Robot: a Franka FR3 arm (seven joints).
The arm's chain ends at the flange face. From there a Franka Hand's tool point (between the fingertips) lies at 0.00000 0.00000 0.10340 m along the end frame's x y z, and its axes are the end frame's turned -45 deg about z.
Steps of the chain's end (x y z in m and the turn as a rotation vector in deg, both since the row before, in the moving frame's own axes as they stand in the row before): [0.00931, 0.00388, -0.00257, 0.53, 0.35, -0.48]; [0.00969, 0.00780, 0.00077, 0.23, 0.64, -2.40]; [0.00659, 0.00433, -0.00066, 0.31, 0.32, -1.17]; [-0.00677, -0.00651, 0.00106, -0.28, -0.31, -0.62]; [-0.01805, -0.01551, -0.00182, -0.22, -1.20, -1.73]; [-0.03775, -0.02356, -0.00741, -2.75, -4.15, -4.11]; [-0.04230, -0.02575, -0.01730, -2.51, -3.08, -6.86]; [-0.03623, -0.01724, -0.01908, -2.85, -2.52, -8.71]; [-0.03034, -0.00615, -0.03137, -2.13, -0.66, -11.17]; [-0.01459, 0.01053, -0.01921, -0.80, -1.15, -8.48]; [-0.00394, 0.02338, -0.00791, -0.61, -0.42, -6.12]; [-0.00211, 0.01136, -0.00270, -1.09, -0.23, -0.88]
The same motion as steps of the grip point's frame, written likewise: [0.00496, 0.00909, -0.00258, 0.13, 0.62, -0.48]; [0.00246, 0.01287, 0.00076, -0.29, 0.62, -2.40]; [0.00240, 0.00773, -0.00066, -0.01, 0.45, -1.17]; [-0.00094, -0.00942, 0.00106, 0.02, -0.42, -0.62]; [-0.00363, -0.02495, -0.00184, 0.69, -1.00, -1.73]; [-0.01888, -0.04482, -0.00780, 0.99, -4.88, -4.11]; [-0.01886, -0.04842, -0.01755, 0.40, -3.95, -6.86]; [-0.02022, -0.03687, -0.01931, -0.23, -3.80, -8.71]; [-0.02046, -0.02359, -0.03145, -1.04, -1.97, -11.17]; [-0.02027, -0.00313, -0.01924, 0.25, -1.38, -8.48]; [-0.02062, 0.01406, -0.00792, -0.13, -0.73, -6.12]; [-0.01120, 0.00765, -0.00272, -0.61, -0.93, -0.88]
